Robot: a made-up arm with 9 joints.
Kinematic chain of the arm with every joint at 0, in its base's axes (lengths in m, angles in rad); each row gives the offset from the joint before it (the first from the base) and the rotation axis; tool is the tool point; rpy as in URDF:
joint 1: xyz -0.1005 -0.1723 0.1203 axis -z
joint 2: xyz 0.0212 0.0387 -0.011 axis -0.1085 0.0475 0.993
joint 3: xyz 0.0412 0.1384 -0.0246 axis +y
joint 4: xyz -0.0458 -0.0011 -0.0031 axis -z
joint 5: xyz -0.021 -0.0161 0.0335 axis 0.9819 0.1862 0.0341
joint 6: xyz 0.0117 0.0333 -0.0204 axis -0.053 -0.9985 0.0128
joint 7: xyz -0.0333 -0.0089 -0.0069 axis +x
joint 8: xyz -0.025 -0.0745 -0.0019 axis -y
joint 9: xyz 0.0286 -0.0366 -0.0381 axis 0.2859 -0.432 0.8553
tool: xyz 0.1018 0.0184 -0.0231 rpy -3.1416 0 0
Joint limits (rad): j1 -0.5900..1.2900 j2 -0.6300..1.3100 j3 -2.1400..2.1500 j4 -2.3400..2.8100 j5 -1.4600..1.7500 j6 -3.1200..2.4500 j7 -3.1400..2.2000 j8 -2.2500..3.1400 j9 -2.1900..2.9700
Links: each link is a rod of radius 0.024 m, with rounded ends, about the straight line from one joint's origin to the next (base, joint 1, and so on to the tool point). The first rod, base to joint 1, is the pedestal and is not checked.
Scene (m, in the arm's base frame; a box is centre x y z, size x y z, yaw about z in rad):
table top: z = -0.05
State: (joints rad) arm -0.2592 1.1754 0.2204 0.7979 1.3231 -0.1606 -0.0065 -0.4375 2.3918
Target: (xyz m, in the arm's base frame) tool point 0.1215 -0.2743 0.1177
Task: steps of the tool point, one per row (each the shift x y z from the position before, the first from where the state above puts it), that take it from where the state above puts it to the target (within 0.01 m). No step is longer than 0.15 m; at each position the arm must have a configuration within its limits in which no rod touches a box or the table.
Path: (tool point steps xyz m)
1: 0.0047 0.1255 0.0055
2: 0.0838 0.0975 0.0025
3: 0.1288 0.0268 -0.0003
4: 0.1220 -0.0566 -0.0033
5: 0.0672 -0.1191 -0.0067
6: -0.0131 -0.1375 -0.0105

